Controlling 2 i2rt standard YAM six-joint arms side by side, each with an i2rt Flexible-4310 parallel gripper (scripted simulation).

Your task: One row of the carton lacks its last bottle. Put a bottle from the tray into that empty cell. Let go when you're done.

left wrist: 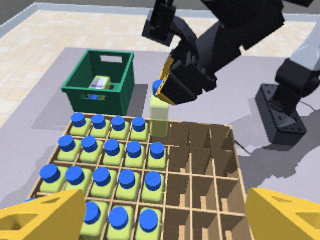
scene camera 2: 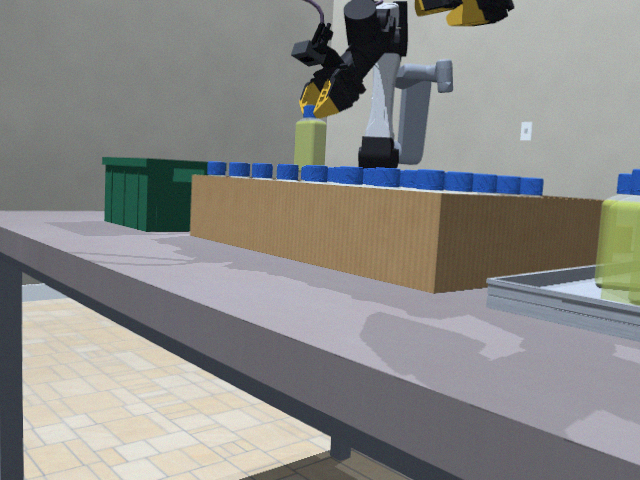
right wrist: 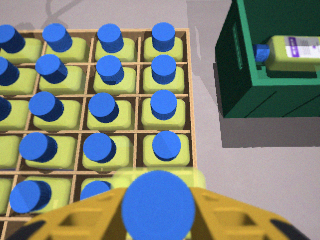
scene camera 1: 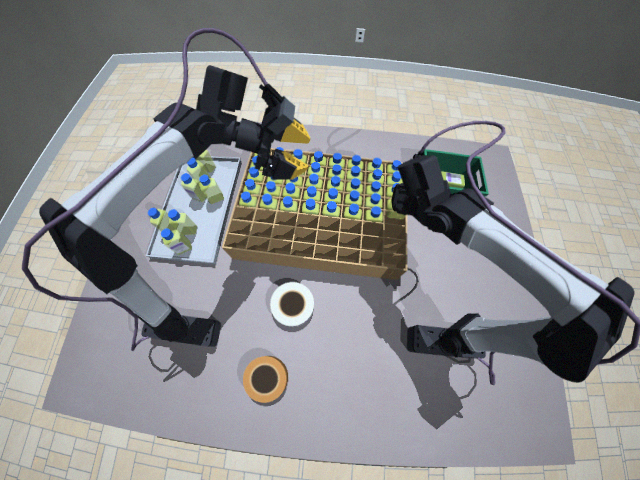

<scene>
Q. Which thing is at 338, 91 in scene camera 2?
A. My right gripper.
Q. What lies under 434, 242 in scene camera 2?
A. A brown carton.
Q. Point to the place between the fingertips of my right gripper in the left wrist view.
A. At 158, 92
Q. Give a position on a brown carton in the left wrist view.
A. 183, 155
</scene>
